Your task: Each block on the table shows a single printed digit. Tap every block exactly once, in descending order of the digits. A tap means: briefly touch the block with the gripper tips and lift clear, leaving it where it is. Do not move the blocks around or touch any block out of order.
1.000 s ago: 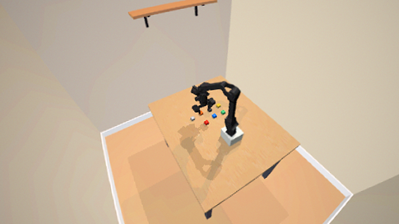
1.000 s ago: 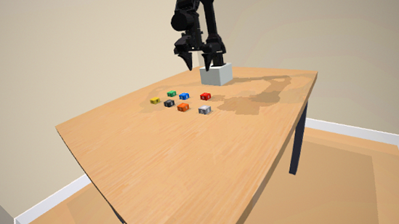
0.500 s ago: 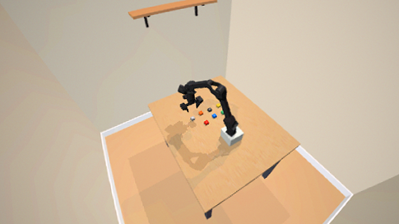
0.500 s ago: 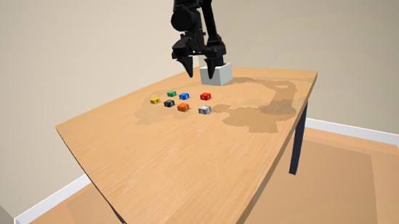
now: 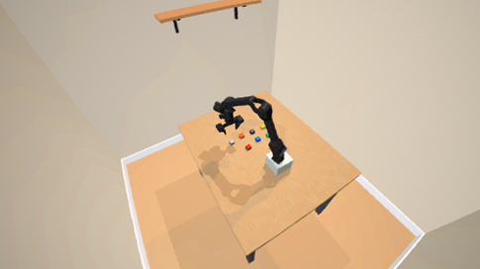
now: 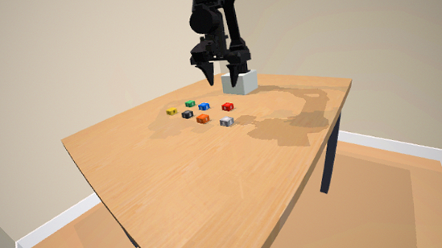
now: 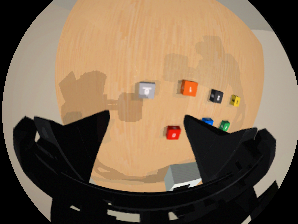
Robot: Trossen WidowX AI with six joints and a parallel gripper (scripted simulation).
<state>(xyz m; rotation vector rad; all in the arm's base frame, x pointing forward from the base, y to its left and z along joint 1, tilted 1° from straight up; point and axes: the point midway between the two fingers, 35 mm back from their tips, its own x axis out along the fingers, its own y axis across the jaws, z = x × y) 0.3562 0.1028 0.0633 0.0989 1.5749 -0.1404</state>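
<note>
Now: the blue block 10 cm behind my gripper tip, 17 cm to the right of it and 11 cm below it. Round my gripper tip: orange block 10 cm to the right, 11 cm below; then grey block 11 cm below; then red block 11 cm behind, 6 cm to the right, 11 cm below.
</note>
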